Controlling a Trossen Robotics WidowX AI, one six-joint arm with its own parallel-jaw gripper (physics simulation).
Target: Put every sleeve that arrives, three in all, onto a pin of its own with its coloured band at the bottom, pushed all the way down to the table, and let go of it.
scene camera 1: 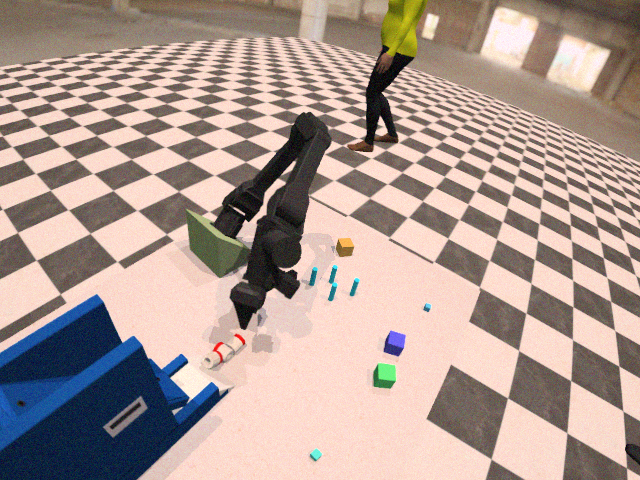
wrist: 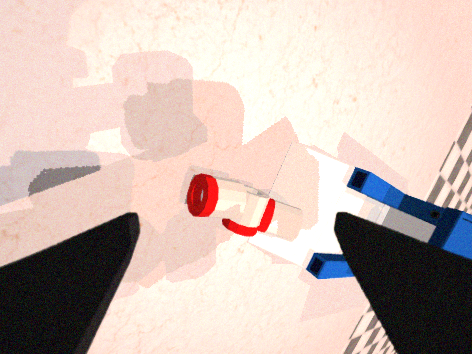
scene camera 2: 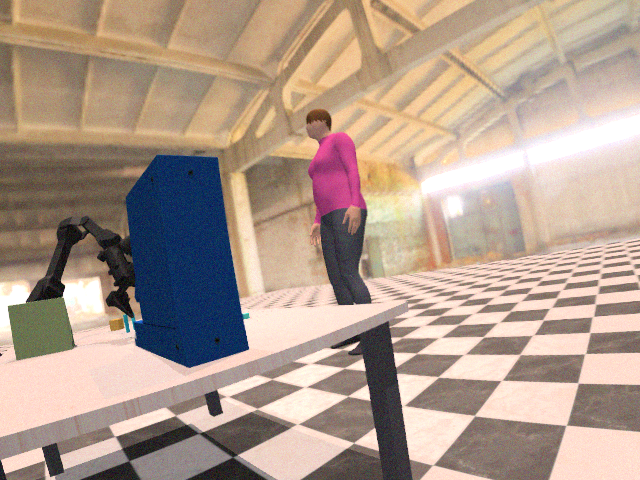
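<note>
Two whitish sleeves with red bands lie on their sides, end to end, near the blue chute's mouth. The nearer sleeve (scene camera 1: 235,343) (wrist: 232,199) has its red band at the end away from the chute. The other sleeve (scene camera 1: 210,358) (wrist: 285,220) has its band at the end meeting the first. A third sleeve does not show. Several thin cyan pins (scene camera 1: 332,291) (scene camera 2: 126,323) stand upright and bare. My gripper (scene camera 1: 267,310) (wrist: 238,221) is open and empty, above the table beside the sleeves; in the wrist view they show between the fingertips. In scene camera 2 the blue housing hides part of it.
The tall blue chute housing (scene camera 1: 77,428) (scene camera 2: 191,258) (wrist: 460,235) stands beside the sleeves. A green angled panel (scene camera 1: 211,253) (scene camera 2: 41,330) stands by the arm. An orange cube (scene camera 1: 344,247) (scene camera 2: 115,324), blue cube (scene camera 1: 394,343), green cube (scene camera 1: 384,375) and small teal cube (scene camera 1: 315,454) lie about.
</note>
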